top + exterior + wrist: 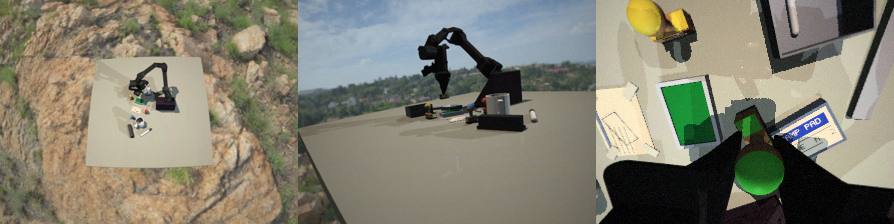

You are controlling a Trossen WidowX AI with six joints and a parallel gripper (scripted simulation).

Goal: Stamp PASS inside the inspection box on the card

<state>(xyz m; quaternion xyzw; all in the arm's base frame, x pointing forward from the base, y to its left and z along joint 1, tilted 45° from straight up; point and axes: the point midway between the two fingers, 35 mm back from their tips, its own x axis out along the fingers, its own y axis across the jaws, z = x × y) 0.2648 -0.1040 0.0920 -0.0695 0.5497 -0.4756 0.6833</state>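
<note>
The green ink pad lies 80 mm below my gripper tip, 70 mm to the left of it and 30 mm ahead of it. Round my gripper tip: green-knobbed stamp: right at my gripper tip; then yellow-knobbed stamp: 120 mm ahead, 70 mm below, 30 mm to the left; then dark tray: 100 mm to the right, 80 mm below, 80 mm ahead.
</note>
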